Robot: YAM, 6 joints.
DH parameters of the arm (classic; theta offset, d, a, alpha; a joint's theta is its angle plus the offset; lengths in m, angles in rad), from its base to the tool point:
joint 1: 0 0.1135 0.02 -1.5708
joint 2: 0 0 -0.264 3.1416
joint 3: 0.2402 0 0.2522 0
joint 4: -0.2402 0 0.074 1.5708
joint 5: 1.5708 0 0 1.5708
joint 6: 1.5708 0.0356 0 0
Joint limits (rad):
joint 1: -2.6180..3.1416
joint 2: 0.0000..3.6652
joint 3: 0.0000..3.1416
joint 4: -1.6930..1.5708
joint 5: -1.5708..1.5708
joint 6: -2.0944..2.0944
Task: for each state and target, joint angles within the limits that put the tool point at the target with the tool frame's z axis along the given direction. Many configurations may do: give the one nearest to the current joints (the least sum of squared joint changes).
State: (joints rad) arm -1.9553 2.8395 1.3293 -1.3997 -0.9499 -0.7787
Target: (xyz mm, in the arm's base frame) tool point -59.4 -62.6 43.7 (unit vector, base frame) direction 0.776 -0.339 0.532
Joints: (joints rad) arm -2.6155 2.8381 0.5286 -1.6477 -0.7516 -0.7787
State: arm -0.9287 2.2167 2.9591 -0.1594 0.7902 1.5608
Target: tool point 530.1 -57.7 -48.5 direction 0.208 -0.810 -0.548
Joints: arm -0.0552 2.9241 2.1320 -0.3472 0.9230 1.5608
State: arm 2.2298 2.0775 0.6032 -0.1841 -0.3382 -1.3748
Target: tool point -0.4 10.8 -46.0 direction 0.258 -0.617 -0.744
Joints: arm 1.8554 2.7678 0.1487 0.3193 0.0744 -1.3748
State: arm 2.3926 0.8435 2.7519 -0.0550 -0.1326 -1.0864
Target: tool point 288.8 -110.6 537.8 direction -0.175 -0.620 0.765
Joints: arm 2.8501 0.3186 1.9565 -0.0533 -0.6998 -1.0864
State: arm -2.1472 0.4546 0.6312 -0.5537 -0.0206 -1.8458
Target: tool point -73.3 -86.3 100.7 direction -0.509 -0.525 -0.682
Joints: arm -2.2553 0.5170 0.0020 -0.2374 0.0624 -1.8458
